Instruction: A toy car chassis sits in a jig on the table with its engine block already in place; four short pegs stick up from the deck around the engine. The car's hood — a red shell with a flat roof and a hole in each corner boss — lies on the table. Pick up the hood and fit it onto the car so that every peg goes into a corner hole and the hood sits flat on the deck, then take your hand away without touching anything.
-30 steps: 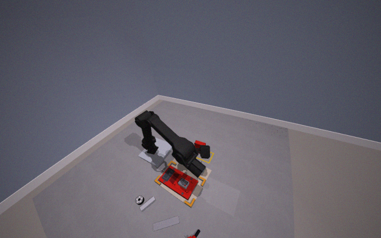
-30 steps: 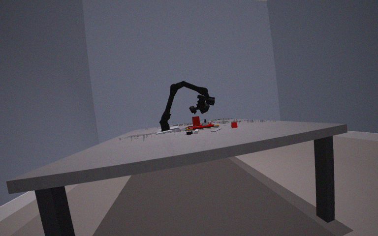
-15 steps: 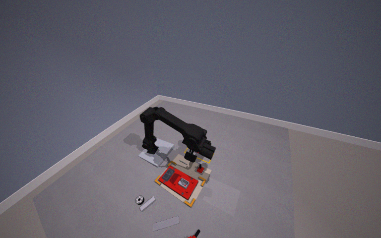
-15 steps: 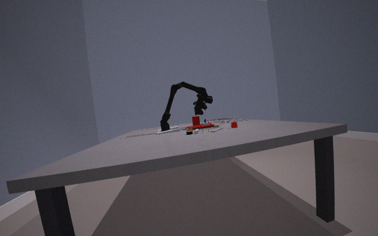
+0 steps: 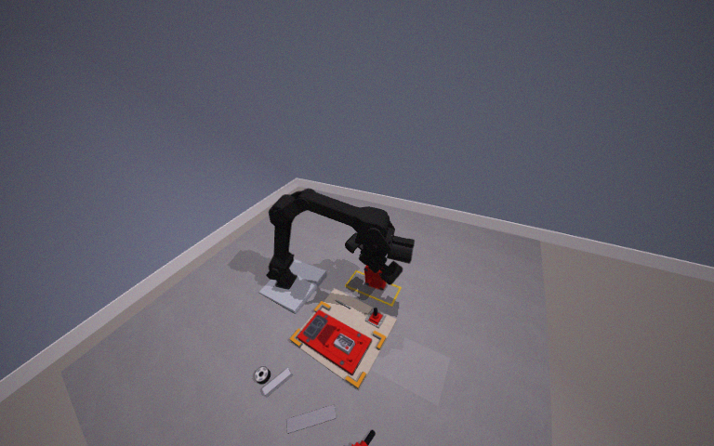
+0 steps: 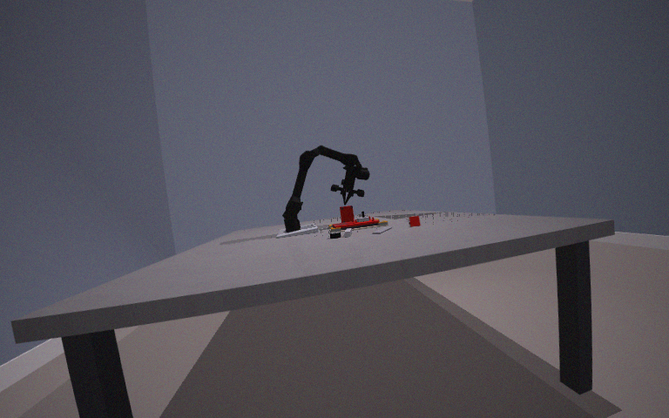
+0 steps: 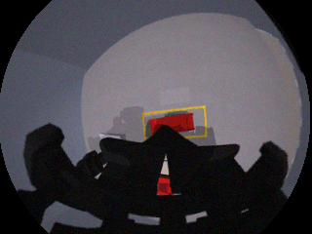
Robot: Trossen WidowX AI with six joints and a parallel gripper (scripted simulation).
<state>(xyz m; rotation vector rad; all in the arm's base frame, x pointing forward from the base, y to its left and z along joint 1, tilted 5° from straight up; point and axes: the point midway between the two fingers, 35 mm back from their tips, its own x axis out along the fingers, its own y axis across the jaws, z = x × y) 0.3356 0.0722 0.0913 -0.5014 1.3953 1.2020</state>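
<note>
Now: the red hood 1 cm ahead of my gripper tip and 6 cm below it. Also, from my gripper tip: wheel 21 cm behind, 39 cm to the right, 10 cm below; grey engine block 2 cm behind, 24 cm to the right, 8 cm below.
</note>
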